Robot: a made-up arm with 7 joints.
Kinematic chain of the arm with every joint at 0, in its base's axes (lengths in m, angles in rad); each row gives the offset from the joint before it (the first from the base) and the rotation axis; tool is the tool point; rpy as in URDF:
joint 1: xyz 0 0 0.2 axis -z
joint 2: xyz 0 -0.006 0.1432 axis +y
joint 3: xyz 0 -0.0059 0.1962 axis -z
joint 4: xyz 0 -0.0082 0.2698 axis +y
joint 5: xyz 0 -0.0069 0.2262 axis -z
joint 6: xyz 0 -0.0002 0.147 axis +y
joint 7: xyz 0 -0.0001 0.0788 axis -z
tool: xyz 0 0 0 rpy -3.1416 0 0
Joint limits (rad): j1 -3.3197..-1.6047 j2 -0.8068..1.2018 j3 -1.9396..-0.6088 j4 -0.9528..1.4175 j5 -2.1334..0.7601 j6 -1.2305..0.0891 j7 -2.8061..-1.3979
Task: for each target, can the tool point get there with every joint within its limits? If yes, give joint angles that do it. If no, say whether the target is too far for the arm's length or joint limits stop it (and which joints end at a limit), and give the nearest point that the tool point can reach.
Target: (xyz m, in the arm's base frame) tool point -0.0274 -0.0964 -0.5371
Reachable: no: joint limits stop it (at a limit: joint 1, joint 2, joint 3, joint 4, joint 5, joint 6) | nearest point -0.5529 -0.2556 0.1708 | short by 0.896 m
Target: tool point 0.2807 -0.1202 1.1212
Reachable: yes | joints -1.9401 -0.0705 -0.8844 -0.5074 0.0985 -1.0785 -2.2535
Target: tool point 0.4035 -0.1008 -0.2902
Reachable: no: joint limits stop it (at a limit: joint 2, joint 3, joint 4, joint 6) | nearest point 0.6863 -0.1714 0.5652 | short by 0.904 m
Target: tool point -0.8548 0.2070 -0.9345
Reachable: no: too far | nearest point -0.6267 0.1518 0.1645 | short by 1.124 m
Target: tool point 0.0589 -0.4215 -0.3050
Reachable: no: joint limits stop it (at a limit: joint 1, joint 2, joint 4, joint 5) | nearest point -0.5294 -0.3289 0.2052 | short by 0.784 m
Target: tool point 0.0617 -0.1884 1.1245
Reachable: yes | joints -2.8348 -0.5199 -0.7592 0.8403 -1.8675 -0.8705 -2.1987
